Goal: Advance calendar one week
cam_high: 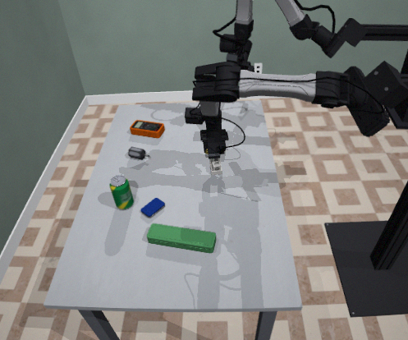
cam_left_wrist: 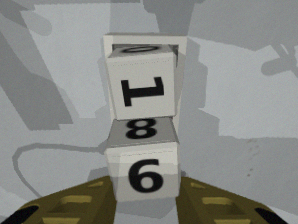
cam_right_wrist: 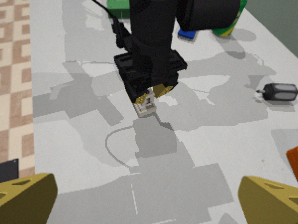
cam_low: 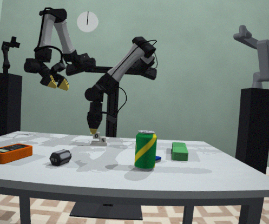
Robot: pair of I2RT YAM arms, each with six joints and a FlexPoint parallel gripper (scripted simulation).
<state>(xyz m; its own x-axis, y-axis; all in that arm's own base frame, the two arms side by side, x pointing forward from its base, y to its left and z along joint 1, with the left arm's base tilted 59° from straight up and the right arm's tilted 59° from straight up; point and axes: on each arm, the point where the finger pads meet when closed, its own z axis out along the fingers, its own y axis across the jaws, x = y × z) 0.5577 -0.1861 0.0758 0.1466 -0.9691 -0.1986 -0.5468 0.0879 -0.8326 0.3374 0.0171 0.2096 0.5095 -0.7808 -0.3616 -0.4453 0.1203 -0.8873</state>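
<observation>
The pale calendar tray lies 1 cm behind my left hand, 3 cm to the left of it and 5 cm below it. From my left hand the other things lie so: orange multimeter: 33 cm ahead, 21 cm to the right, 4 cm below; then blue block: 20 cm ahead, 26 cm to the left, 5 cm below; then dark grey object: 32 cm ahead, 3 cm to the right, 4 cm below.
</observation>
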